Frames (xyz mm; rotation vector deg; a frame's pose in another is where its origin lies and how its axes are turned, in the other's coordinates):
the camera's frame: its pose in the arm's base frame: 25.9 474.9 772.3 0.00 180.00 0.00
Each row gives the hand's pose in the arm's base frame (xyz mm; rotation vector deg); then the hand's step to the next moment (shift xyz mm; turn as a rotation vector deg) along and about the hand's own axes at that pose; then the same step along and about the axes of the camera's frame.
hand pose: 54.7 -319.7 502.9 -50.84 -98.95 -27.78
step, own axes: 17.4 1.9 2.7 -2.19 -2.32 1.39
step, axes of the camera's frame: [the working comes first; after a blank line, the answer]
step, axes of the arm's base frame: -2.7 8.7 15.2 -2.34 -1.21 -2.27

2.7 8.7 -15.2 2.34 -1.21 2.27
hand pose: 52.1 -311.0 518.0 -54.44 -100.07 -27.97
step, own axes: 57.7 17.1 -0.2 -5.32 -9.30 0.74
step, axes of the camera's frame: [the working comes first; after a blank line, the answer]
step, axes of the arm's base frame: 5.3 31.3 51.2 -7.01 -7.03 -4.09

-5.3 31.3 -51.2 7.01 -7.03 4.09
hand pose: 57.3 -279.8 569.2 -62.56 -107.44 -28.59
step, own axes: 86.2 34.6 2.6 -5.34 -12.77 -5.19
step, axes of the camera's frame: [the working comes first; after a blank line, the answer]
step, axes of the arm's base frame: 8.7 62.2 68.5 -7.02 -12.99 -0.68

-8.7 62.2 -68.5 7.02 -12.99 0.68
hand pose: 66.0 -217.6 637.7 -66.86 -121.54 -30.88
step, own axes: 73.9 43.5 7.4 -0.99 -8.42 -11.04
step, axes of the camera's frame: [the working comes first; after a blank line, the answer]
step, axes of the arm's base frame: 5.5 70.5 49.0 -3.02 -11.82 6.71

-5.5 70.5 -49.0 3.02 -11.82 -6.71
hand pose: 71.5 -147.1 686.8 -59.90 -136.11 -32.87
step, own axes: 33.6 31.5 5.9 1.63 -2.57 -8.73
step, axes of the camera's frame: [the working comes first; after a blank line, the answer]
step, axes of the arm's base frame: 2.6 41.7 20.3 -0.70 -5.45 7.44

-2.6 41.7 -20.3 0.70 -5.45 -7.44
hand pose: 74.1 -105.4 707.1 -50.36 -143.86 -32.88
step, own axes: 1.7 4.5 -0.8 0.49 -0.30 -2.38
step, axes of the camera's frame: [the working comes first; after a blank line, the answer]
step, axes of the arm's base frame: 1.9 3.6 2.6 0.04 -1.18 2.15

-1.9 3.6 -2.6 -0.04 -1.18 -2.15
